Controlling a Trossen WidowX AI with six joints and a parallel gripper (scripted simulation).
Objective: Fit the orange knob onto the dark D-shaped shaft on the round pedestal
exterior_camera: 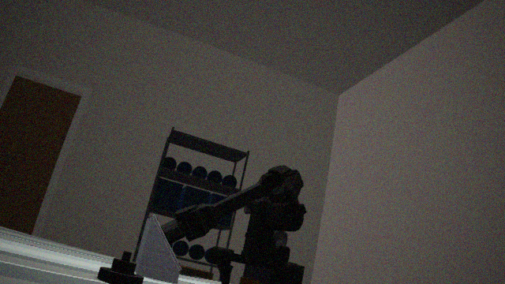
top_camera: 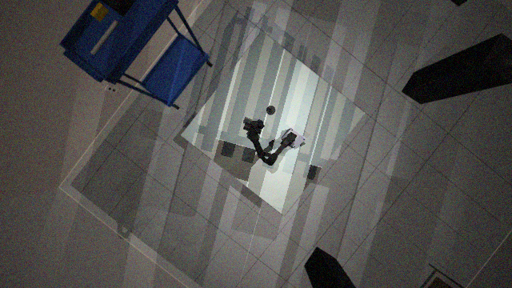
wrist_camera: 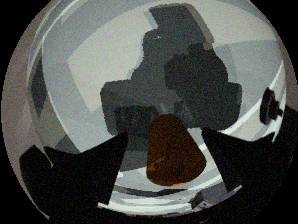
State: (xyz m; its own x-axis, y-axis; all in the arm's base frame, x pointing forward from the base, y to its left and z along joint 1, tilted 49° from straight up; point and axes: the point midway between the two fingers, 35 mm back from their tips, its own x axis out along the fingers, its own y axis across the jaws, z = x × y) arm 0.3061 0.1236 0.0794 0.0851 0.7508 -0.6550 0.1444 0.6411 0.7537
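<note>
Right now the dark round pedestal is 10 mm behind my gripper tip, 260 mm to the right of it and 20 mm above it. Round my gripper tip: orange knob: 20 mm above.
</note>
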